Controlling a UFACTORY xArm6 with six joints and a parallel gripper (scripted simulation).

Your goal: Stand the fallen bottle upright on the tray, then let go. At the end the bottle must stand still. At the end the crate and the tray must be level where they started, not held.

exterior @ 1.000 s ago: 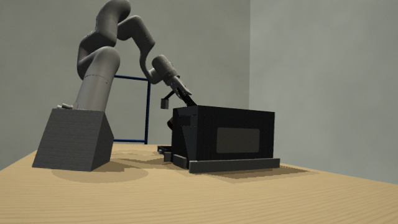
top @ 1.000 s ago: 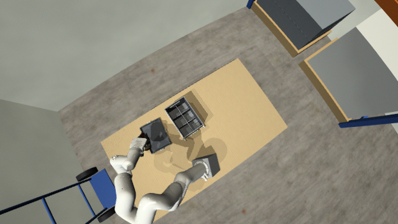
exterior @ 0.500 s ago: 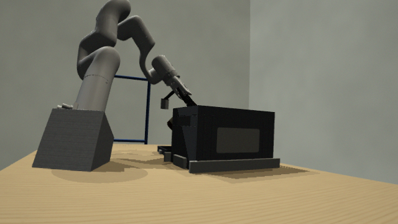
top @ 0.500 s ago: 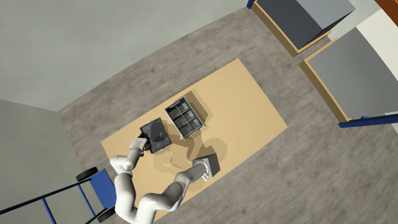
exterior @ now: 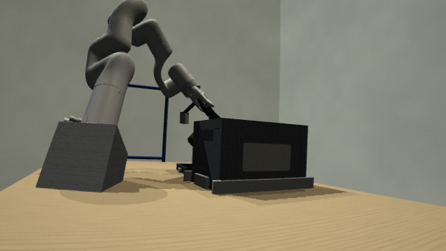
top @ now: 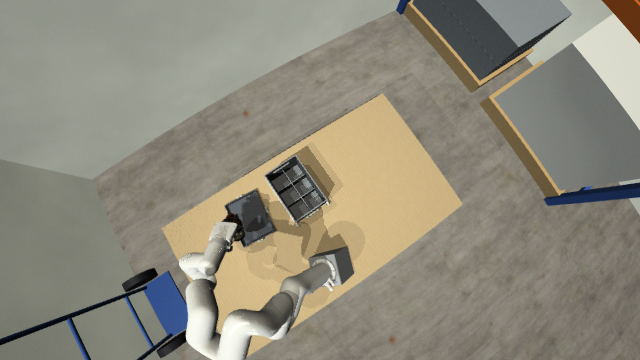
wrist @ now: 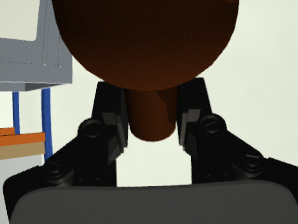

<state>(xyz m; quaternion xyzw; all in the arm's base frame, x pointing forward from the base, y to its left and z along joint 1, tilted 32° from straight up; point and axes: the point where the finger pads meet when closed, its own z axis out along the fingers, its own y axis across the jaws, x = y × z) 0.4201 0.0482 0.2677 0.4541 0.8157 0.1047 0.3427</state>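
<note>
Right now my hand is 30 mm past the brown bottle, 20 mm to the right of it and 50 mm above it. The rest, counted from my hand: dark tray 20 mm behind, 30 mm to the right, 190 mm below; dark crate 70 mm behind, 320 mm to the right, 120 mm below.
</note>
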